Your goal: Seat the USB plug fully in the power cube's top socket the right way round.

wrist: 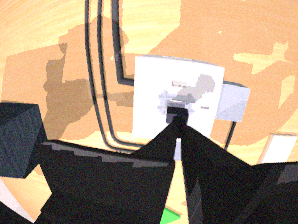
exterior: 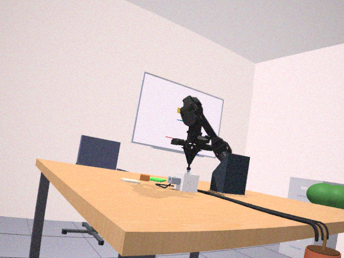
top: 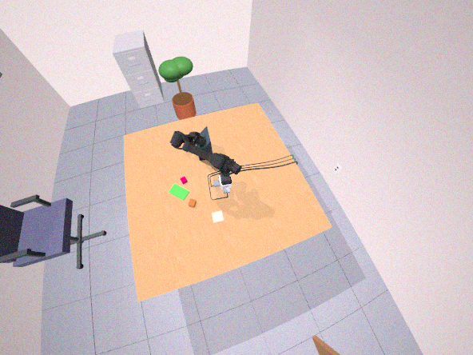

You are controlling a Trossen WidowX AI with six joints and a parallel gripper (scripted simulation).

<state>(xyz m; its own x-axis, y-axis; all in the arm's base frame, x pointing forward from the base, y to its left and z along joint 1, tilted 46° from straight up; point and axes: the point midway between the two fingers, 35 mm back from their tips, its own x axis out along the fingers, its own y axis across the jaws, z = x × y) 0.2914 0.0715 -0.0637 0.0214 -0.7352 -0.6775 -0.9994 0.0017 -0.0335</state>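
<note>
My gripper tip is 20 mm above the dark USB plug. Also, from my gripper tip: pink block: 90 mm behind, 290 mm to the right, 110 mm below; then white pad: 220 mm ahead, 90 mm to the right, 110 mm below; then orange block: 100 mm ahead, 240 mm to the right, 100 mm below.
</note>
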